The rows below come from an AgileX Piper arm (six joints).
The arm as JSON. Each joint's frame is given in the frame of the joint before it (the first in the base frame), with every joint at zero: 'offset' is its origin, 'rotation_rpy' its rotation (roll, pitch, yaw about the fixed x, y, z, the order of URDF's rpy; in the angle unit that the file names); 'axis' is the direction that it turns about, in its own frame. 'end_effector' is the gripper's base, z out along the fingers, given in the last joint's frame.
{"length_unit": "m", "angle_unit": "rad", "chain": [
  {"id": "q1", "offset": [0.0, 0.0, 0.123], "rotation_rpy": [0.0, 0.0, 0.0], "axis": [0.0, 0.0, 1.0]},
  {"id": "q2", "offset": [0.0, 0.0, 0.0], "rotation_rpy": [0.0, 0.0, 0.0], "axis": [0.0, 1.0, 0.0]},
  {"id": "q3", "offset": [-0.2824, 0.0, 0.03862], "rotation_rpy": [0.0, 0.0, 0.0], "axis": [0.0, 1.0, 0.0]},
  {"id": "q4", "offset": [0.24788, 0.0, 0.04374], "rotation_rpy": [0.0, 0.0, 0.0], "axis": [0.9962, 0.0, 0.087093]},
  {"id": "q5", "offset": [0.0, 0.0, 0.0], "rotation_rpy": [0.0, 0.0, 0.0], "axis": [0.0, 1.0, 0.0]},
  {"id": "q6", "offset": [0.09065, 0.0, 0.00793], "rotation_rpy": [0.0, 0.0, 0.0], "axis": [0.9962, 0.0, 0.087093]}
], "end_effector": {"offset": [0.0, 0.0, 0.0], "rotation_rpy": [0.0, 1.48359, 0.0]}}
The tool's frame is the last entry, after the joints.
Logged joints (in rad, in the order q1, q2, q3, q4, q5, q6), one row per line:
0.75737, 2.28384, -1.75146, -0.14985, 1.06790, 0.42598
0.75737, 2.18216, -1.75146, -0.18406, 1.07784, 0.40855
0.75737, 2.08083, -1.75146, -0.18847, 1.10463, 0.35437
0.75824, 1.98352, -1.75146, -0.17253, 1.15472, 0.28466
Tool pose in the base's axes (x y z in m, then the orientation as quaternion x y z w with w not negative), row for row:
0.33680, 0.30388, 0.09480, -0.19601, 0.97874, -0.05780, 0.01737
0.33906, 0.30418, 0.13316, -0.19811, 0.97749, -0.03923, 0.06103
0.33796, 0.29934, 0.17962, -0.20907, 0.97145, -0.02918, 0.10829
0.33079, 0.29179, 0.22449, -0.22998, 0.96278, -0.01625, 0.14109
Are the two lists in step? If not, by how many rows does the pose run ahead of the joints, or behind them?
The pose runs 1 row behind the joints: the pose in row i belongs to the joints in row i - 1.
